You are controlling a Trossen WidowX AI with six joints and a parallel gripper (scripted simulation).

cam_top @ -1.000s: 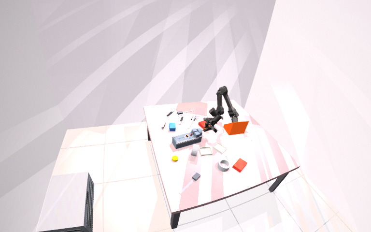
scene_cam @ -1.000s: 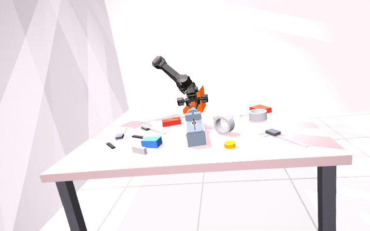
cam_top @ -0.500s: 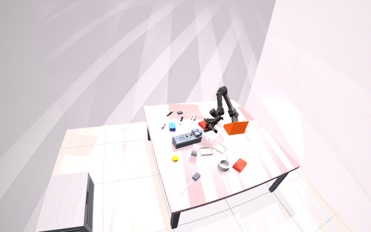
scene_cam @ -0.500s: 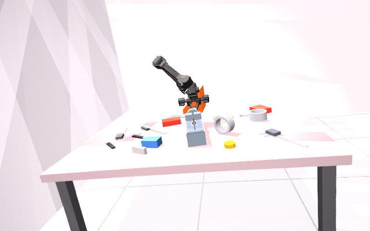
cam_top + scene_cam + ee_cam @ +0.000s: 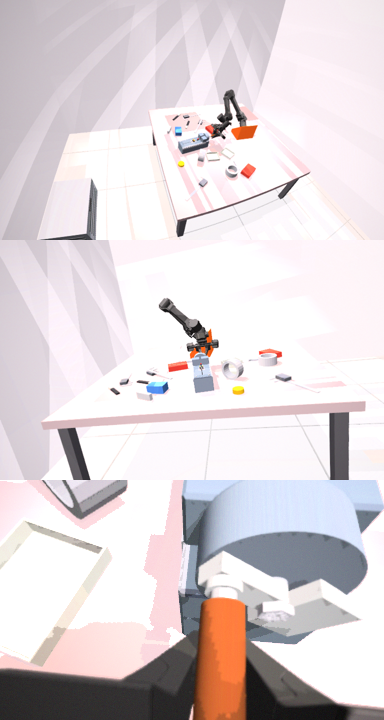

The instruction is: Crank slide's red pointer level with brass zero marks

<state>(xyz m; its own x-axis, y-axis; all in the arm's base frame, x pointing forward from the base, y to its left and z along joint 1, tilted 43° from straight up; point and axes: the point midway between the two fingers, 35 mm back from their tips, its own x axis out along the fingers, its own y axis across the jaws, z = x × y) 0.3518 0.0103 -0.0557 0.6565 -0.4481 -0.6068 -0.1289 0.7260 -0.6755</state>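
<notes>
Now: gripper tip 120 mm short of the red pointer and 10 mm to the left of it. Round my gripper tip: orange handle (20 mm behind, 20 mm above); then yellow disc (320 mm ahead, 170 mm to the left, 70 mm below); then blue block (240 mm ahead, 220 mm to the right, 60 mm below).
</notes>
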